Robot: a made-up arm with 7 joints. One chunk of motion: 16 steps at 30 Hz.
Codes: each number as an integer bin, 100 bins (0 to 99) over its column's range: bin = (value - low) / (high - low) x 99, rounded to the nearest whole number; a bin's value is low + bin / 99 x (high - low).
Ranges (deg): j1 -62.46..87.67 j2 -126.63..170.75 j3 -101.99..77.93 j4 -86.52..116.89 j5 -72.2..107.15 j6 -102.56..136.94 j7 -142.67..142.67
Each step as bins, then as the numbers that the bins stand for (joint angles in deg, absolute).
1 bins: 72 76 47 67 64 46 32
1 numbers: 46.73 101.66 -16.57 51.14 43.74 8.72 -50.44
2 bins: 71 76 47 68 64 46 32
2 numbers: 45.21 101.66 -16.57 53.20 43.74 8.72 -50.44
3 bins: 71 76 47 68 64 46 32
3 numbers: 45.21 101.66 -16.57 53.20 43.74 8.72 -50.44
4 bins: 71 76 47 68 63 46 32
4 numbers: 45.21 101.66 -16.57 53.20 41.93 8.72 -50.44
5 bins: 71 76 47 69 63 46 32
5 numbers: 45.21 101.66 -16.57 55.25 41.93 8.72 -50.44
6 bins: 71 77 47 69 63 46 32
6 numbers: 45.21 104.67 -16.57 55.25 41.93 8.72 -50.44
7 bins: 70 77 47 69 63 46 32
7 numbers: 43.69 104.67 -16.57 55.25 41.93 8.72 -50.44
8 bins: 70 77 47 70 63 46 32
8 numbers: 43.69 104.67 -16.57 57.31 41.93 8.72 -50.44
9 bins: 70 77 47 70 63 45 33
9 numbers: 43.69 104.67 -16.57 57.31 41.93 6.30 -47.56
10 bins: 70 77 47 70 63 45 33
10 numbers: 43.69 104.67 -16.57 57.31 41.93 6.30 -47.56
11 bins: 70 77 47 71 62 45 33
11 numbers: 43.69 104.67 -16.57 59.36 40.12 6.30 -47.56
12 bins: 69 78 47 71 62 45 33
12 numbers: 42.18 107.67 -16.57 59.36 40.12 6.30 -47.56
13 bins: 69 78 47 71 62 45 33
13 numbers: 42.18 107.67 -16.57 59.36 40.12 6.30 -47.56
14 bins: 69 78 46 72 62 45 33
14 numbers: 42.18 107.67 -18.39 61.41 40.12 6.30 -47.56
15 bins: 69 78 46 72 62 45 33
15 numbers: 42.18 107.67 -18.39 61.41 40.12 6.30 -47.56
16 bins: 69 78 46 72 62 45 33
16 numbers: 42.18 107.67 -18.39 61.41 40.12 6.30 -47.56
